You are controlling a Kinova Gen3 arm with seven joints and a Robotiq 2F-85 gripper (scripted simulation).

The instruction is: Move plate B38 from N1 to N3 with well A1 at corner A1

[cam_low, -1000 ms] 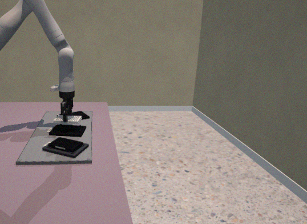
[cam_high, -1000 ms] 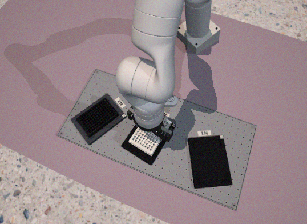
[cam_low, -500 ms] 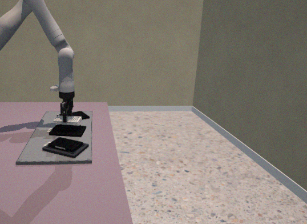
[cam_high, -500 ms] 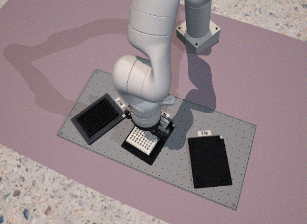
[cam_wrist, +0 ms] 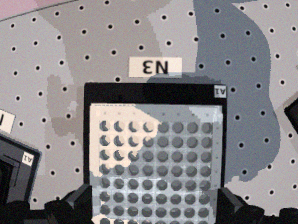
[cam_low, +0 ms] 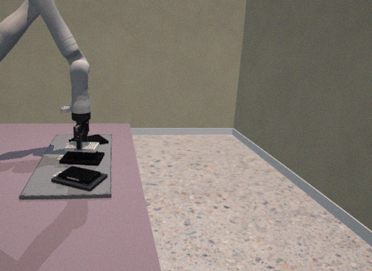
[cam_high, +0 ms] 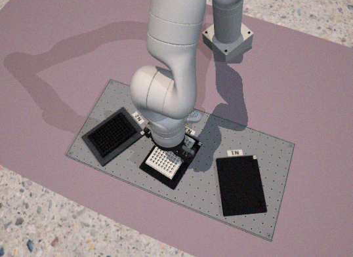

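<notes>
The landing nest N3 lies 6 cm below my hand. Also, from my hand: N3 label (10 cm behind, 2 cm to the left, 6 cm below); then plate B38 (1 cm below); then A1 corner mark (6 cm behind, 7 cm to the left, 5 cm below).
</notes>
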